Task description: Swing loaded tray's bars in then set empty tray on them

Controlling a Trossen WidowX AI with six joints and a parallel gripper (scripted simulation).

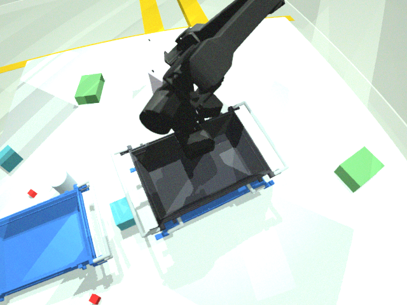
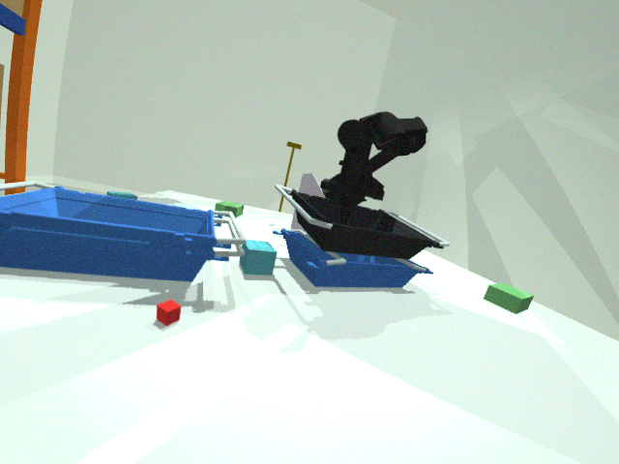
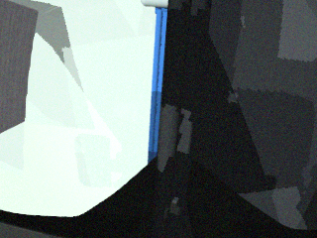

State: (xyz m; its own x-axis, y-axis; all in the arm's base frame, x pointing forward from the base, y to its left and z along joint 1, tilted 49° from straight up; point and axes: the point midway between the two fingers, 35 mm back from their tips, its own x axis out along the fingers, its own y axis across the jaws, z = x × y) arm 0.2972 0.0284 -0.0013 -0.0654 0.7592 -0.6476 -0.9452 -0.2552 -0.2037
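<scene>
The black tray lies 8 cm ahead of my gripper tip, 2 cm to the left of it and 2 cm above it. Also, from my gripper tip: cylinder 35 cm to the right, 6 cm below, 3 cm ahead.
</scene>
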